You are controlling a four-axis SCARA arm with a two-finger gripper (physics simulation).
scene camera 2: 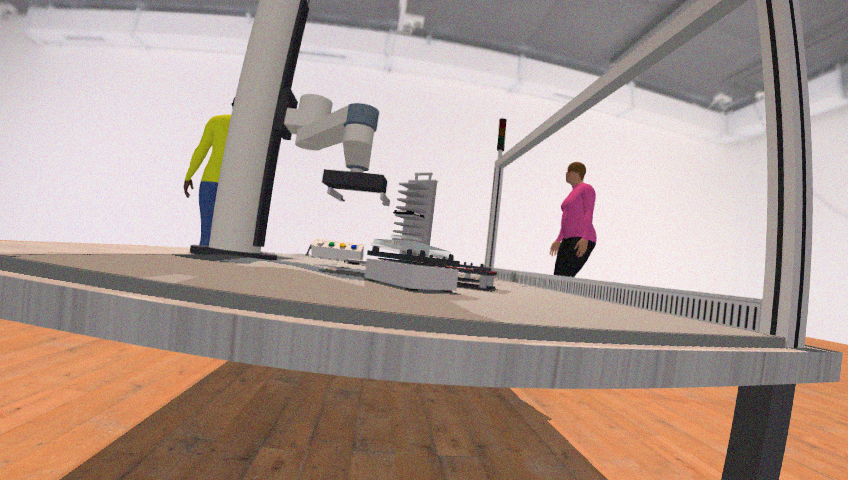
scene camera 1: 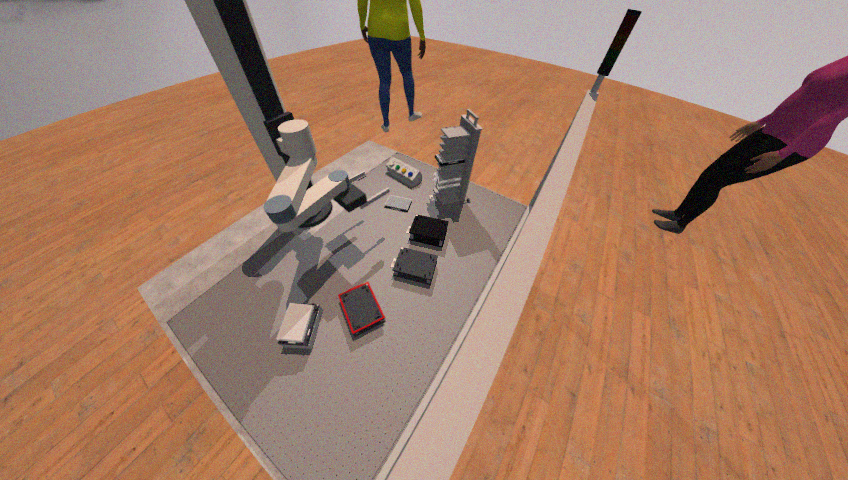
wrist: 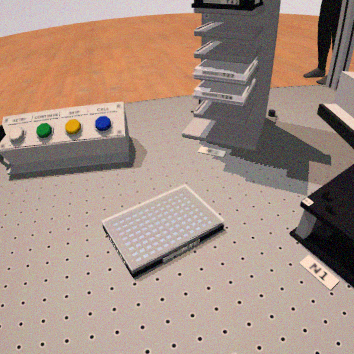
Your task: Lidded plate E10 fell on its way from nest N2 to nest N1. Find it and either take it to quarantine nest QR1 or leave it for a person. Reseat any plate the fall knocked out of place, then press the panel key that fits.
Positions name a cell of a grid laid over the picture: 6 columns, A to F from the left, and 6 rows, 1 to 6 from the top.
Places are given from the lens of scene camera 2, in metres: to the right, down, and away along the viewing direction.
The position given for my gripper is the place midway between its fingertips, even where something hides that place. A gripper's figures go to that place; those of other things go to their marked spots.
my gripper (scene camera 2: C3): -0.20, -0.14, 1.21
button box (scene camera 2: C4): -0.38, 0.05, 1.50
fence rail (scene camera 2: E1): 0.52, -0.43, 0.59
ribbed rail (scene camera 2: F4): 0.47, 0.11, 0.44
The marked spots on the button box and the fence rail are 1.36 m apart.
